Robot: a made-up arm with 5 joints.
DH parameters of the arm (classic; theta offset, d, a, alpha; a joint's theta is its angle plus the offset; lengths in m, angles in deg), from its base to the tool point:
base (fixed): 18.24 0 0.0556 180
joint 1: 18.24 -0.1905 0.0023 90
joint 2: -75.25 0 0.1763 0
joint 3: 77.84 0 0.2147 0
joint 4: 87.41 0.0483 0.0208 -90
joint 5: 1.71 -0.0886 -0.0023 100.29
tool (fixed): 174.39 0.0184 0 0
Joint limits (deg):
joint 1: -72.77..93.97
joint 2: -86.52..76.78
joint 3: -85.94..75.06
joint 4: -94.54..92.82
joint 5: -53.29..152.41
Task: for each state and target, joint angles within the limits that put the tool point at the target. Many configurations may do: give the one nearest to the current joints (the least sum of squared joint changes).
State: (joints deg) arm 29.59 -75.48 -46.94 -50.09 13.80
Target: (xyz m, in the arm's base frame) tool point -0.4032 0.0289 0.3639
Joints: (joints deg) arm -6.75 -85.96 -71.28 -24.87 29.10
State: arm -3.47 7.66 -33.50 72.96 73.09
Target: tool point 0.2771 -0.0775 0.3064
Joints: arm 35.71 -1.46 -12.57 90.57 77.78
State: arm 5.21 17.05 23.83 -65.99 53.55
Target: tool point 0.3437 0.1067 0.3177
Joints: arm -5.51 -7.96 32.58 -75.83 51.68
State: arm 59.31 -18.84 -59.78 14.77 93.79
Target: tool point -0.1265 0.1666 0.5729
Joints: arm 27.90 -62.27 -68.48 36.49 96.68
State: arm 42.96 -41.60 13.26 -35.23 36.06
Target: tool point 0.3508 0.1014 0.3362
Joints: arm -3.79 -17.03 24.69 -30.33 35.62
